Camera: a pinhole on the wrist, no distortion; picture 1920 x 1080 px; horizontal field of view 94.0 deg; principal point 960.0 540.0 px. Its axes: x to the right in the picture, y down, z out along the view. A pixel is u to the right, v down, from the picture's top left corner.
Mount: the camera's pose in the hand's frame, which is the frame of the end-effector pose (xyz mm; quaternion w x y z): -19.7 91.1 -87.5 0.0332 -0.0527 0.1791 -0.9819
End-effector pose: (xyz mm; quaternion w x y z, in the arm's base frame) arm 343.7 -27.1 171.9 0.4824 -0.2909 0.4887 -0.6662
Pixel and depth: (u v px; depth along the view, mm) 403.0 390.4 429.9
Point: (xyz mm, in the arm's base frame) 517.4 -415.7 229.2
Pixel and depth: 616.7 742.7 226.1
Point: 382.1 -149.2 224.3
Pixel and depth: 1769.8 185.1 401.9
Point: 816.6 146.1 268.8
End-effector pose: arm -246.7 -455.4 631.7 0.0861 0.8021 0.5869 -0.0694
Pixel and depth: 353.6 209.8 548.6
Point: -15.3 -217.6 103.5
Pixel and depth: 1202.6 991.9 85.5
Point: -237.6 -485.1 660.0
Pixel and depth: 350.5 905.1 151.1
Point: -225.9 -361.7 588.1
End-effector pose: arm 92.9 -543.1 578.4 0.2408 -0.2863 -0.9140 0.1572
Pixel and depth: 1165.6 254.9 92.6
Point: 147.6 -497.1 522.2
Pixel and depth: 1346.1 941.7 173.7
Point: 93.7 -631.3 529.9
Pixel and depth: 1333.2 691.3 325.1
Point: 26.9 -709.2 401.0
